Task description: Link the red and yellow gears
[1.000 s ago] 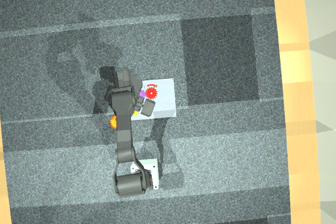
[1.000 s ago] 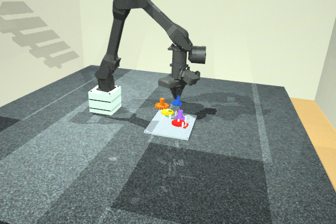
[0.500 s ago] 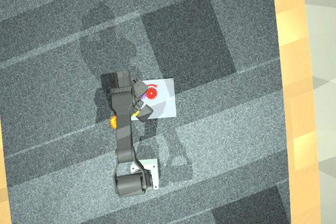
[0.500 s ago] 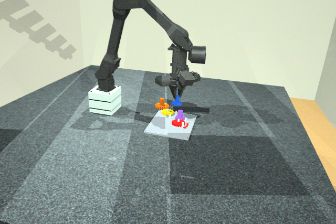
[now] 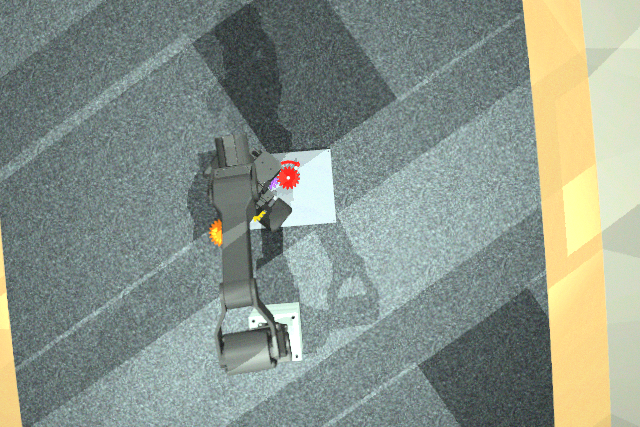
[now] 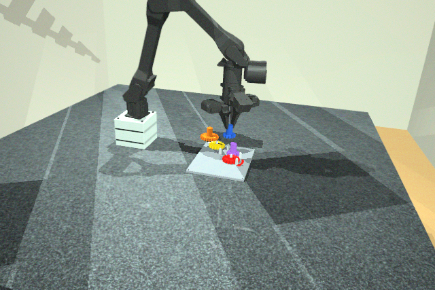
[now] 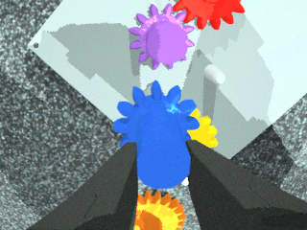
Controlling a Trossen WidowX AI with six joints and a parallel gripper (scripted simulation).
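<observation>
My gripper tip is 30 mm short of the purple gear, 30 mm to the left of it and 60 mm above it. From my gripper tip the other things lie so: white arrow 60 mm behind, 30 mm to the left, 80 mm below; then yellow striped gear 40 mm behind, 70 mm below; then blue gear 10 mm below.
</observation>
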